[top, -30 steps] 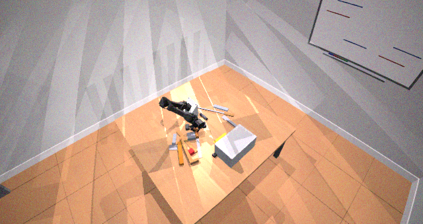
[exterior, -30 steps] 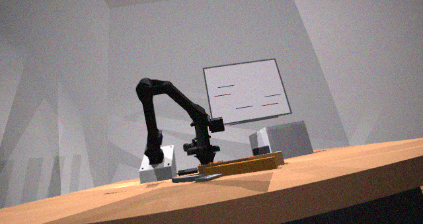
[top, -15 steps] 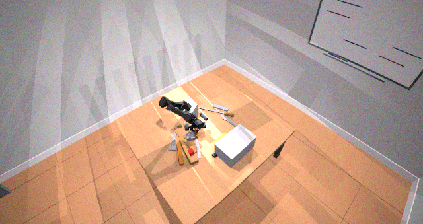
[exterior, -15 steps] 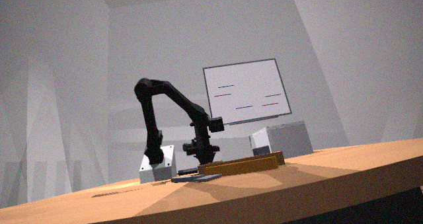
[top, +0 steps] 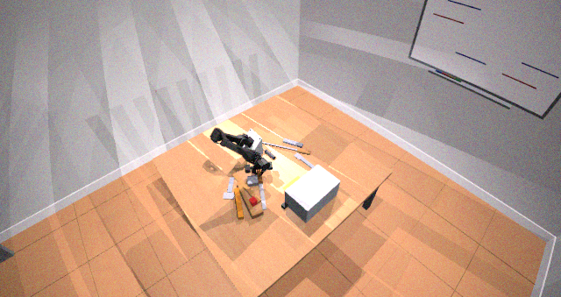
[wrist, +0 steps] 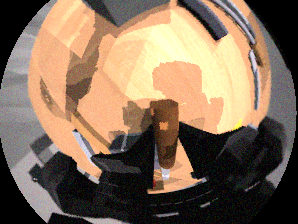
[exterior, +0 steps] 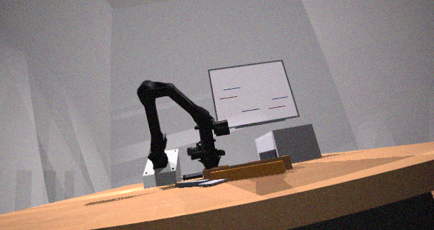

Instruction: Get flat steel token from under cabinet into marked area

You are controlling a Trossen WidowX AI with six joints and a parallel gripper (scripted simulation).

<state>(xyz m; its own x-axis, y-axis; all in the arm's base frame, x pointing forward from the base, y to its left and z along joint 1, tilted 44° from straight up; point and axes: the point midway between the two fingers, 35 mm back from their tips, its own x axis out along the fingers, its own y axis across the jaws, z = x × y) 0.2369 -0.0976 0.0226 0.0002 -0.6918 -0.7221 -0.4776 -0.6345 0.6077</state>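
Right now the grey block is 70 mm to the right of my gripper tip, 20 mm ahead of it and 10 mm above it. Round my gripper tip: orange bar (240 mm to the right, 110 mm ahead); then thin wooden stick (130 mm to the right, 30 mm ahead); then red block (160 mm to the right, 160 mm ahead, 10 mm above).
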